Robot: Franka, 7 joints.
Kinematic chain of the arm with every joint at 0, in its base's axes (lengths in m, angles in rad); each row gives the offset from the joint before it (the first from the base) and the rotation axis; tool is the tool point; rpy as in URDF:
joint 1: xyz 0 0 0.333 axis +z
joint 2: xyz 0 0 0 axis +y
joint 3: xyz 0 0 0.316 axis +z
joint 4: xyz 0.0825 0 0 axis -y
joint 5: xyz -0.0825 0 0.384 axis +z
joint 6: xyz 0 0 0 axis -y
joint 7: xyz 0.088 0 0 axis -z
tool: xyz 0 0 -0.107 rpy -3.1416 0 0
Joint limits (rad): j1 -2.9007..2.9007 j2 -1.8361..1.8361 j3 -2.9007..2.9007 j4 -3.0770..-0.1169 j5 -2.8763..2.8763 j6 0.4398..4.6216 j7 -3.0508..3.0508
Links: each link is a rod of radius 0.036 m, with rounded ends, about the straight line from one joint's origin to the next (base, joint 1, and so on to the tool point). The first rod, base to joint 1, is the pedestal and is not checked.
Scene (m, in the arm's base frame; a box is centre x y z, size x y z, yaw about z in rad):
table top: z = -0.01
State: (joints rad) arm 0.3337 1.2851 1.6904 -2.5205 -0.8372 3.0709 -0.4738
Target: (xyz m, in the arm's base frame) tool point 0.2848 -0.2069 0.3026
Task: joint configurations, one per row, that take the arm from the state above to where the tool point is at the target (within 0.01 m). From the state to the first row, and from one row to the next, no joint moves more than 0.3 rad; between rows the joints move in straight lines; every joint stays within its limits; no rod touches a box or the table.
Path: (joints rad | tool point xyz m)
1: 0.1207 1.0036 1.4660 -2.5752 -0.8361 2.9732 -0.4738 | -0.0911 0.4568 0.3134
2: -0.0923 0.7221 1.2416 -2.6298 -0.8351 2.8755 -0.4738 | 0.0694 0.4231 0.2133
3: -0.3052 0.4405 1.0172 -2.6845 -0.8340 2.7778 -0.4738 | 0.2329 0.3108 0.1652
4: -0.5182 0.1590 0.7928 -2.7391 -0.8329 2.6801 -0.4738 | 0.3411 0.1365 0.1738
5: -0.7312 -0.1225 0.5684 -2.7938 -0.8318 2.5824 -0.4738 | 0.3579 -0.0537 0.2272
6: -0.9442 -0.4040 0.3440 -2.8484 -0.8308 2.4847 -0.4738 | 0.2848 -0.2069 0.3026

